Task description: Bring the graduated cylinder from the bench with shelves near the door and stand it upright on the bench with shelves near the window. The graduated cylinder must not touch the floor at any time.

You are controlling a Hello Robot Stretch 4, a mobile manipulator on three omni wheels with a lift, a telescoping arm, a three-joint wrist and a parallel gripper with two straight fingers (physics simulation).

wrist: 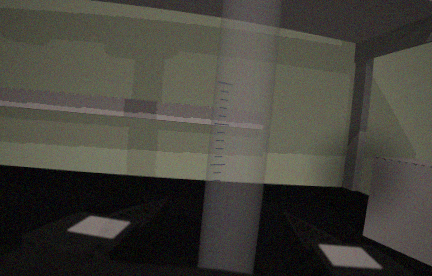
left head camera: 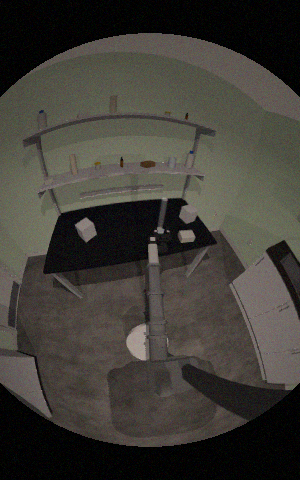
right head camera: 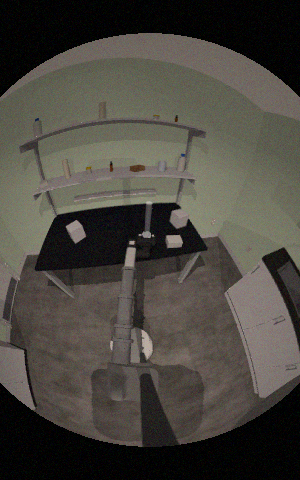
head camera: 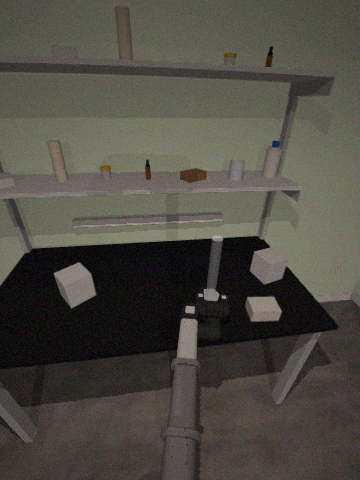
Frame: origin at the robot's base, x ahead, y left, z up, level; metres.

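Seen in the pictures: gripper, fingertip midpoint: (wrist: pixel 223 225) (left head camera: pixel 160 226) (right head camera: pixel 146 230) (head camera: pixel 211 288); robot's base, link origin: (left head camera: pixel 146 340) (right head camera: pixel 132 344).
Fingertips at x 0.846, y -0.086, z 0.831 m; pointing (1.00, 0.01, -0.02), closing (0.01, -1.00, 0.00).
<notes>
Pixels of each thing's top centre, then the offset from my fingertips to it. Level surfaces: height alone.
- graduated cylinder, top centre: (head camera: pixel 217 238) (right head camera: pixel 148 202) (left head camera: pixel 164 198) dx +0.051, dy -0.005, dz +0.224 m
- bench with shelves, surface height: dz -0.096 m
- low white box, top centre: (head camera: pixel 264 304) (right head camera: pixel 174 238) (left head camera: pixel 186 233) dx -0.031, dy -0.229, dz -0.039 m
- lower shelf, surface height: dz +0.361 m
The graduated cylinder (head camera: pixel 215 265) (left head camera: pixel 163 212) (right head camera: pixel 148 217) (wrist: pixel 245 100) is a tall translucent grey tube with blue marks. It stands upright on the black top of the bench with shelves (head camera: pixel 135 280) (left head camera: pixel 120 230) (right head camera: pixel 110 227), right of centre. The frames do not show whether this bench is the one near the door or the window. My gripper (head camera: pixel 212 298) (left head camera: pixel 161 232) (right head camera: pixel 146 236) (wrist: pixel 223 225) is open, low over the bench top at the cylinder's lower part. In the wrist view one finger shows on each side of the tube, with a gap at both sides. The other bench cannot be made out.
A white box (head camera: pixel 269 266) (wrist: pixel 400 205) and a low white box (head camera: pixel 263 308) stand right of the cylinder; another white box (head camera: pixel 75 285) stands left. The lower shelf (head camera: pixel 135 187), with bottles and jars, is behind and above. White cabinets (left head camera: pixel 270 320) (right head camera: pixel 265 325) stand at the right.
</notes>
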